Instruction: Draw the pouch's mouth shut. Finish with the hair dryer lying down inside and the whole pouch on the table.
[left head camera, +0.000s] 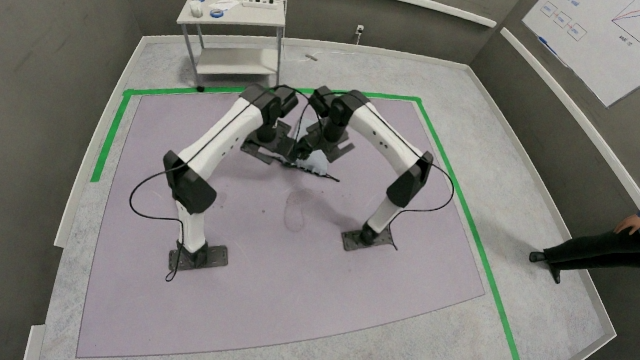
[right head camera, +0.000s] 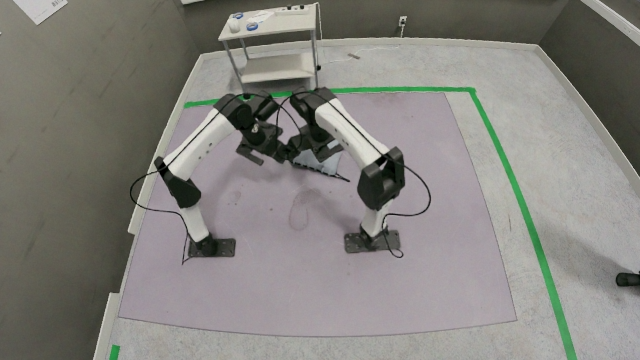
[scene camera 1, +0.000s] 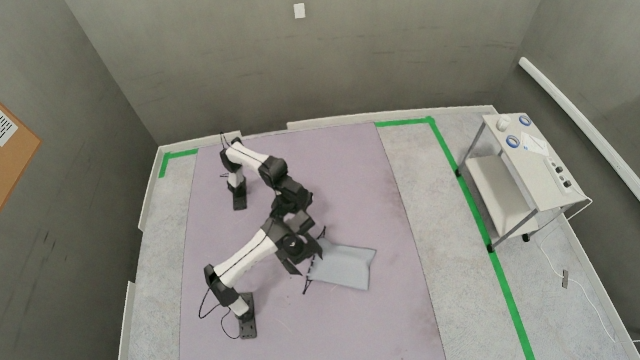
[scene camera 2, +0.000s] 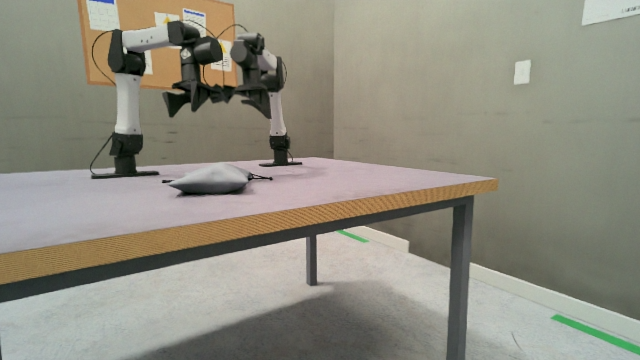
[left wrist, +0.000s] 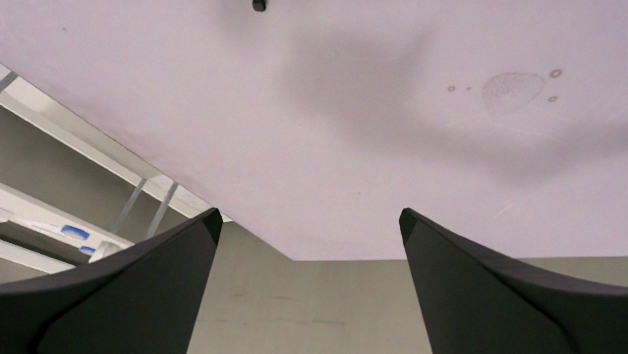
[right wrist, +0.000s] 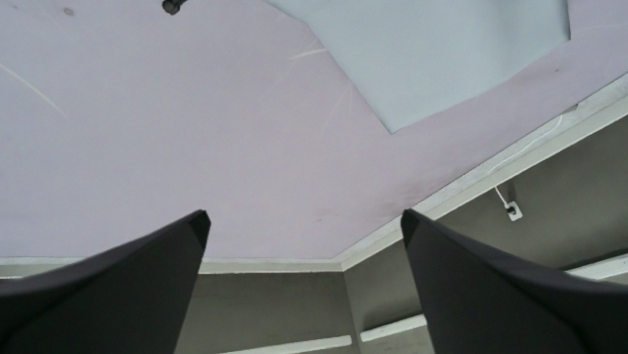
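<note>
The pale blue-grey pouch (left head camera: 316, 164) (right head camera: 320, 162) (scene camera 1: 344, 266) (scene camera 2: 212, 179) (right wrist: 450, 50) lies flat on the table (scene camera 1: 330, 325) (scene camera 2: 375, 175), bulging in the middle. Its mouth faces the arm bases, with a black cord end out at each side. Cord ends show at the top of the left wrist view (left wrist: 259, 5) and right wrist view (right wrist: 171, 6). The hair dryer does not show. My left gripper (left wrist: 310, 212) is open and empty, above the table near the mouth's side. My right gripper (right wrist: 305, 214) (scene camera 2: 184, 108) is open and empty, above the mouth end.
The two wrists are very close together above the table; whether they touch is unclear. A white cart (left head camera: 240, 17) (right head camera: 295, 24) (scene camera 1: 542, 187) stands beyond the table's far edge. A person's legs (left head camera: 582, 252) show at the right in the left head camera.
</note>
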